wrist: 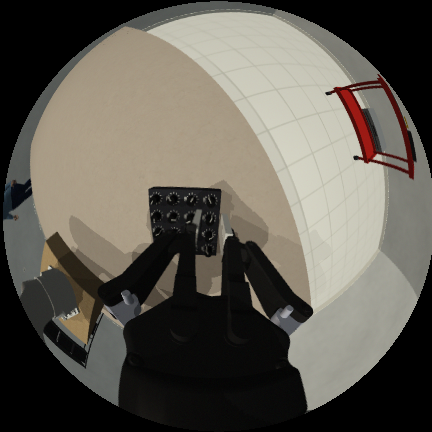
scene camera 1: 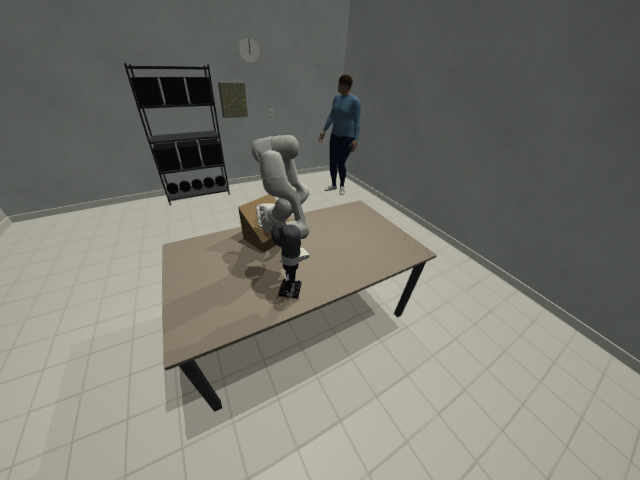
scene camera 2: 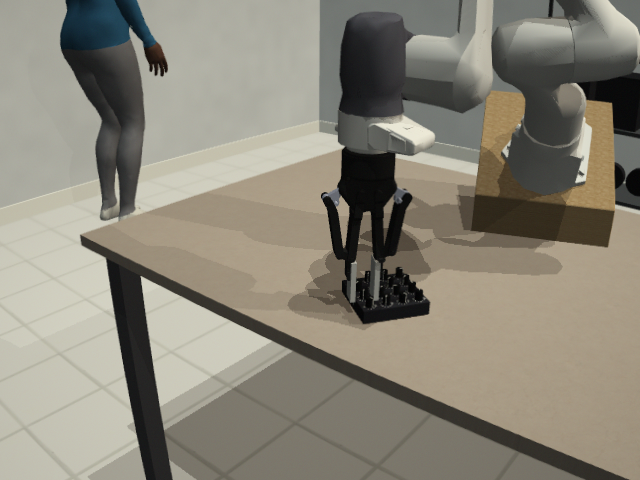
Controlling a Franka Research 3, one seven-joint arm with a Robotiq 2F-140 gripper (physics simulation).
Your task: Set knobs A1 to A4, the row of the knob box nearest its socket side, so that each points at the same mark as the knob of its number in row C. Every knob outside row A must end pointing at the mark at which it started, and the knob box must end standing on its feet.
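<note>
The black knob box stands flat on the table, its dark knobs with pale pointer lines facing up. Row letters and the socket side cannot be read. My gripper points down with its pale fingertips apart and nothing gripped. In the wrist view, one fingertip is over the box, left of the right-hand knob column, and the other is beyond the box's right edge. Knobs of that column, such as its third knob, show between them. The fingers hide some knobs left of it.
The table has its long edge close to the box. The arm's wooden base block stands across the table. A person stands beyond the table.
</note>
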